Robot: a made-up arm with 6 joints.
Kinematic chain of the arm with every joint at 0, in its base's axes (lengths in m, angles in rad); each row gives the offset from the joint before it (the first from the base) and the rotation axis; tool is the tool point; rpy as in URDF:
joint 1: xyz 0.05 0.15 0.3 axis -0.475 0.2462 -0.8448
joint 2: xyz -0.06 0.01 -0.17 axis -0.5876 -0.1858 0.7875
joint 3: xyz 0 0.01 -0.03 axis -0.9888 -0.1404 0.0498
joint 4: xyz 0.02 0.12 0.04 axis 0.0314 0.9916 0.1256
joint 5: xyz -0.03 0 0.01 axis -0.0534 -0.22 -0.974
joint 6: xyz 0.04 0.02 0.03 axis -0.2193 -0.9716 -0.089
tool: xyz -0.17 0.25 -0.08 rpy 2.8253 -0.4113 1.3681
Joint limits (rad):
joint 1: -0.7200..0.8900
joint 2: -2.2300..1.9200
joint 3: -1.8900..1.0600
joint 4: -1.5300..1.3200
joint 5: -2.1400..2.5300
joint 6: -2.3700..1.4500
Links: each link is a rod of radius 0.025 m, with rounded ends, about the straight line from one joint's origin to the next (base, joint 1, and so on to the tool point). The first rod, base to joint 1, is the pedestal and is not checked.
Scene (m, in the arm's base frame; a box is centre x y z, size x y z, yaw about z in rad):
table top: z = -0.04
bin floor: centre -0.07 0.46 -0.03 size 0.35 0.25 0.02 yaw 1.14
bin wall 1: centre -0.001 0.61 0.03 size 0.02 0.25 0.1 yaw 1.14
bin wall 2: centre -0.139 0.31 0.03 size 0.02 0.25 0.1 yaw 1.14
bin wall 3: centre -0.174 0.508 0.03 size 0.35 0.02 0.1 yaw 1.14
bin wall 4: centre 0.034 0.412 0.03 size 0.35 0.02 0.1 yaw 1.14
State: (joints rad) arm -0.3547 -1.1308 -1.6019 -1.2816 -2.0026 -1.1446
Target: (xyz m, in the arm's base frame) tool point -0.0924 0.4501 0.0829
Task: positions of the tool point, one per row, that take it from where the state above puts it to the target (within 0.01 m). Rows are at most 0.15 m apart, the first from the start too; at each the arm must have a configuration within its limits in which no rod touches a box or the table.
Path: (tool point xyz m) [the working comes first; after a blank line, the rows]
Joints at the target: 0.1079 -0.6174 -0.7344 -1.5300 -1.6423 -0.5621
Straight joint move there: clear.

1: -0.1998 0.3223 0.3021
2: -0.1452 0.4158 0.2184
3: -0.0924 0.4501 0.0829

